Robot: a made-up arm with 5 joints.
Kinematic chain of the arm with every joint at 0, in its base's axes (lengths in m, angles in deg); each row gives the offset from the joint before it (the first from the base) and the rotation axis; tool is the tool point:
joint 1: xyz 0 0 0.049 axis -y
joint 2: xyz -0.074 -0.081 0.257 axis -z
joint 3: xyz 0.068 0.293 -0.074 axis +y
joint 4: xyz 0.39 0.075 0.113 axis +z
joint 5: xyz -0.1 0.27 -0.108 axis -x
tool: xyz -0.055 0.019 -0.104
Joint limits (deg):
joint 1: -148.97..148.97
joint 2: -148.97..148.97
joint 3: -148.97..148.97
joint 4: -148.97..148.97
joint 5: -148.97..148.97
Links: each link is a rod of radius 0.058 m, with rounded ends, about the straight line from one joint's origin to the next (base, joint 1, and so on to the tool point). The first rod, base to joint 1, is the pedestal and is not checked.
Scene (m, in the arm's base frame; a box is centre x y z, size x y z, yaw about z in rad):
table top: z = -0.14
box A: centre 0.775 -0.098 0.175 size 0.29 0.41 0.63 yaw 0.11
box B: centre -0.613 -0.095 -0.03 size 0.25 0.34 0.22 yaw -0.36
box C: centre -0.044 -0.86 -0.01 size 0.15 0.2 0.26 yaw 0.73
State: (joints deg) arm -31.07 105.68 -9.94 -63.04 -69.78
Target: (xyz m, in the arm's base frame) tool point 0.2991 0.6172 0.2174
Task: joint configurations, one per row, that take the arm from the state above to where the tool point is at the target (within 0.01 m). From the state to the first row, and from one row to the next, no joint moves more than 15 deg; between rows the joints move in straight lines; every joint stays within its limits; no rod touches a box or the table.
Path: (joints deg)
1: -17.67 93.30 -20.96 -57.91 -63.88
2: -4.28 80.92 -31.98 -52.78 -57.97
3: 9.12 68.54 -43.01 -47.65 -52.07
4: 22.51 56.15 -54.03 -42.52 -46.16
5: 35.91 43.77 -65.05 -37.39 -40.26
6: 49.30 31.39 -76.07 -32.27 -34.35
7: 38.35 26.32 -62.36 -25.11 -41.26
8: 27.39 21.24 -48.65 -17.95 -48.17
9: 16.44 16.17 -34.94 -10.80 -55.08
10: 5.48 11.09 -21.23 -3.64 -61.99
11: -5.48 6.02 -7.51 3.52 -68.89

